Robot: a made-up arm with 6 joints. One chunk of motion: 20 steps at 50 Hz.
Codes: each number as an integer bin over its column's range. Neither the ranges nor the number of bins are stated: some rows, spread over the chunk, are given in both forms.
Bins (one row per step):
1: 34 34 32 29 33 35
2: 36 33 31 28 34 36
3: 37 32 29 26 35 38
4: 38 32 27 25 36 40
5: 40 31 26 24 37 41
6: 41 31 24 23 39 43
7: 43 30 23 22 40 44
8: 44 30 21 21 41 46
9: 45 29 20 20 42 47
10: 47 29 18 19 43 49
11: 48 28 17 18 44 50
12: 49 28 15 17 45 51
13: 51 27 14 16 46 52
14: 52 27 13 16 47 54
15: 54 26 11 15 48 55
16: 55 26 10 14 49 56
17: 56 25 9 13 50 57
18: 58 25 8 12 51 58
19: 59 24 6 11 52 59
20: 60 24 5 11 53 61
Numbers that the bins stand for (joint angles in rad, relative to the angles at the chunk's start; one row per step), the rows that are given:
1: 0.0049 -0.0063 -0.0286 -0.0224 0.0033 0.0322
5: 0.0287 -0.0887 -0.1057 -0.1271 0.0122 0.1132
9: 0.0486 -0.1437 -0.1829 -0.2110 0.0233 0.1941
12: 0.0644 -0.1711 -0.2471 -0.2738 0.0300 0.2481
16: 0.0883 -0.2260 -0.3114 -0.3367 0.0389 0.3156
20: 0.1081 -0.2810 -0.3757 -0.3995 0.0478 0.3830
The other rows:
2: 0.0129 -0.0338 -0.0414 -0.0433 0.0056 0.0457
3: 0.0168 -0.0613 -0.0671 -0.0852 0.0078 0.0727
4: 0.0208 -0.0613 -0.0929 -0.1062 0.0100 0.0997
6: 0.0327 -0.0887 -0.1314 -0.1481 0.0167 0.1402
7: 0.0406 -0.1162 -0.1443 -0.1690 0.0189 0.1537
8: 0.0446 -0.1162 -0.1700 -0.1900 0.0211 0.1806
10: 0.0565 -0.1437 -0.2086 -0.2319 0.0256 0.2211
11: 0.0605 -0.1711 -0.2214 -0.2529 0.0278 0.2346
13: 0.0724 -0.1986 -0.2600 -0.2948 0.0322 0.2616
14: 0.0763 -0.1986 -0.2729 -0.2948 0.0344 0.2886
15: 0.0843 -0.2260 -0.2986 -0.3157 0.0367 0.3021
17: 0.0922 -0.2535 -0.3243 -0.3576 0.0411 0.3290
18: 0.1002 -0.2535 -0.3371 -0.3786 0.0433 0.3425
19: 0.1041 -0.2810 -0.3629 -0.3995 0.0456 0.3560

